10 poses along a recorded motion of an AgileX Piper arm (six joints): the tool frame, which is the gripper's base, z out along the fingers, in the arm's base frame.
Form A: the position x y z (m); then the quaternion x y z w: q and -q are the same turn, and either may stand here.
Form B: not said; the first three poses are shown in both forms.
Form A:
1: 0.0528 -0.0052 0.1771 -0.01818 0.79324 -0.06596 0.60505
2: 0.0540 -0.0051 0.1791 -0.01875 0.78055 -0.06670 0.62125
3: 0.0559 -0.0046 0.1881 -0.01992 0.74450 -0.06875 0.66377
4: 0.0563 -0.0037 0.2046 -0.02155 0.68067 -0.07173 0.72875
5: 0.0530 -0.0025 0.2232 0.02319 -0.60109 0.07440 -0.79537
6: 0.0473 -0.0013 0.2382 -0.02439 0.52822 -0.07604 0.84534
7: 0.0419 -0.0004 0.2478 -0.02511 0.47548 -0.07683 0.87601
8: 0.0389 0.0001 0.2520 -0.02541 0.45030 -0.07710 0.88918
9: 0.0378 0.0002 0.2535 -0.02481 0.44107 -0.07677 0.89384
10: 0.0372 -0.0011 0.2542 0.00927 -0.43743 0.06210 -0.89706
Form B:
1:
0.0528 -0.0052 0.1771
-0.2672 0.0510 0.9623
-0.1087 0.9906 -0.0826
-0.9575 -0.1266 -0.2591

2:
0.0540 -0.0051 0.1791
-0.2274 0.0536 0.9723
-0.1121 0.9904 -0.0808
-0.9673 -0.1274 -0.2192

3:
0.0559 -0.0046 0.1881
-0.1180 0.0616 0.9911
-0.1209 0.9898 -0.0759
-0.9856 -0.1288 -0.1094

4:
0.0563 -0.0037 0.2046
0.0631 0.0752 0.9952
-0.1339 0.9888 -0.0662
-0.9890 -0.1291 0.0724

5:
0.0530 -0.0025 0.2232
0.2663 0.0905 0.9596
-0.1462 0.9879 -0.0526
-0.9527 -0.1263 0.2763

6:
0.0473 -0.0013 0.2382
0.4304 0.1028 0.8968
-0.1543 0.9872 -0.0391
-0.8893 -0.1216 0.4408

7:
0.0419 -0.0004 0.2478
0.5360 0.1107 0.8369
-0.1585 0.9869 -0.0291
-0.8292 -0.1171 0.5466

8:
0.0389 0.0001 0.2520
0.5826 0.1142 0.8047
-0.1600 0.9868 -0.0242
-0.7969 -0.1146 0.5932

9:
0.0378 0.0002 0.2535
0.5991 0.1154 0.7923
-0.1591 0.9870 -0.0234
-0.7847 -0.1121 0.6097

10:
0.0372 -0.0011 0.2542
0.6096 0.1033 0.7860
-0.1195 0.9921 -0.0377
-0.7836 -0.0710 0.6171

